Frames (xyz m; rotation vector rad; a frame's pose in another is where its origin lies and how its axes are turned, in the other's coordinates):
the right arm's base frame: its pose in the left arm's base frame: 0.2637 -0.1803 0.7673 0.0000 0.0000 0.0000
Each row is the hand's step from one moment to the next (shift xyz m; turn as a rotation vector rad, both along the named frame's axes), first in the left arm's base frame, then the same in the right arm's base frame.
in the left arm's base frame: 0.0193 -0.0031 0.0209 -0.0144 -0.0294 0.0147
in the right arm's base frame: 0.0193 -0.0031 0.0209 -0.0144 -0.0294 0.0147
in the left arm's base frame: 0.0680 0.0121 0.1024 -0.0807 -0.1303 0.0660
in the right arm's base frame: 0.0680 0.0121 0.1024 -0.0807 -0.1303 0.0660
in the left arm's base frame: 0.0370 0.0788 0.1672 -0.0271 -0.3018 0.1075
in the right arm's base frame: 0.0370 0.0788 0.1672 -0.0271 -0.3018 0.1075
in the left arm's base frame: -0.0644 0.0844 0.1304 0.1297 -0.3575 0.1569
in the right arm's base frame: -0.0644 0.0844 0.1304 0.1297 -0.3575 0.1569
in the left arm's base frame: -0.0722 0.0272 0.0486 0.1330 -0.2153 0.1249
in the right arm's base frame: -0.0722 0.0272 0.0486 0.1330 -0.2153 0.1249
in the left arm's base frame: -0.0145 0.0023 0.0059 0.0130 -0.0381 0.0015
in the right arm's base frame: -0.0145 0.0023 0.0059 0.0130 -0.0381 0.0015
